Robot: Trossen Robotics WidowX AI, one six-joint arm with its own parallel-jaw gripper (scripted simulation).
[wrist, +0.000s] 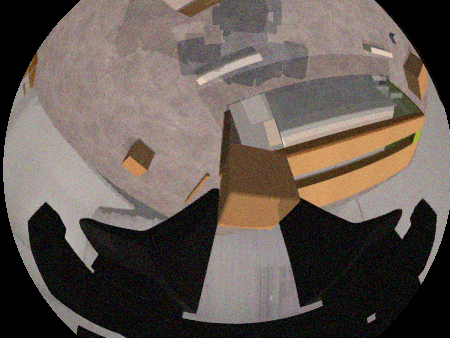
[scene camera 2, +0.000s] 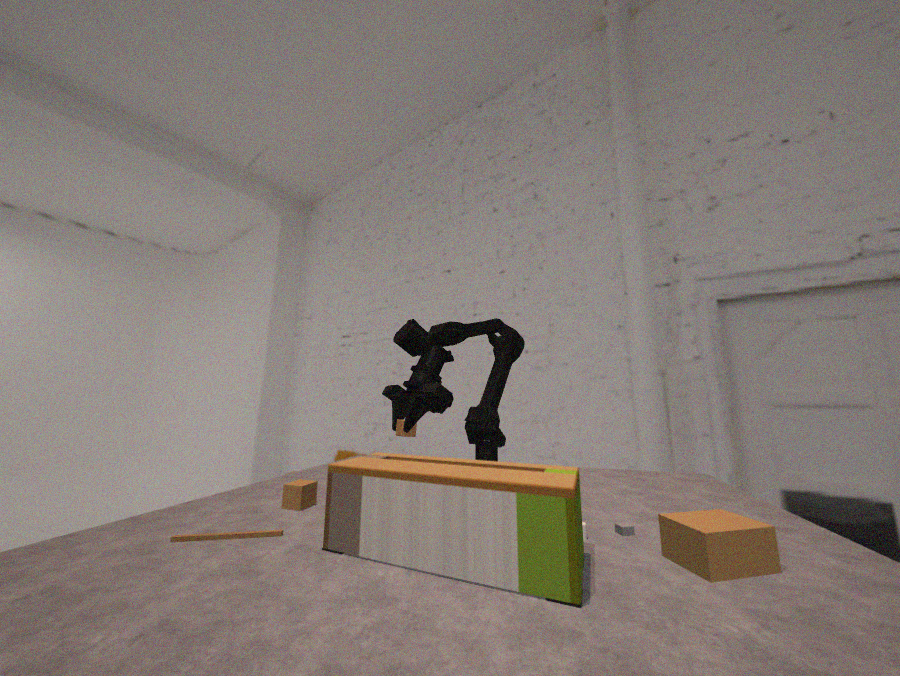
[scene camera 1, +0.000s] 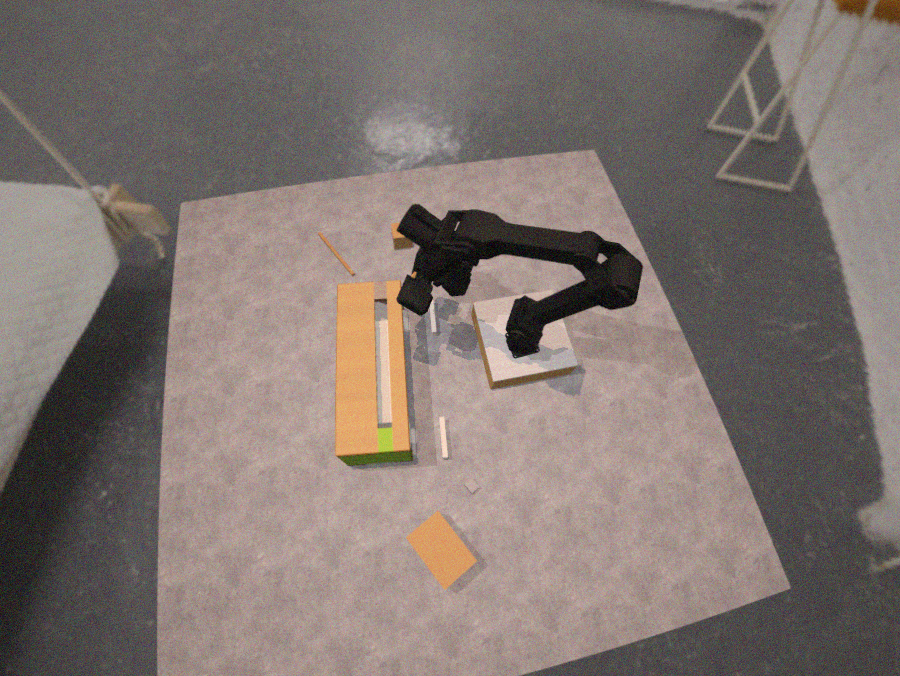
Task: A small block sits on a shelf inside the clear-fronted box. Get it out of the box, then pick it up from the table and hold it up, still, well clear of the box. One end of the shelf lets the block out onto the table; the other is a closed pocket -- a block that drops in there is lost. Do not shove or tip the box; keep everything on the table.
Labels:
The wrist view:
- my gripper: 247, 195
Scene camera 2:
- my gripper: 399, 431
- thin orange stick: 267, 533
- flat orange block: 717, 545
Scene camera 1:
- my gripper: 410, 282
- flat orange block: 437, 544

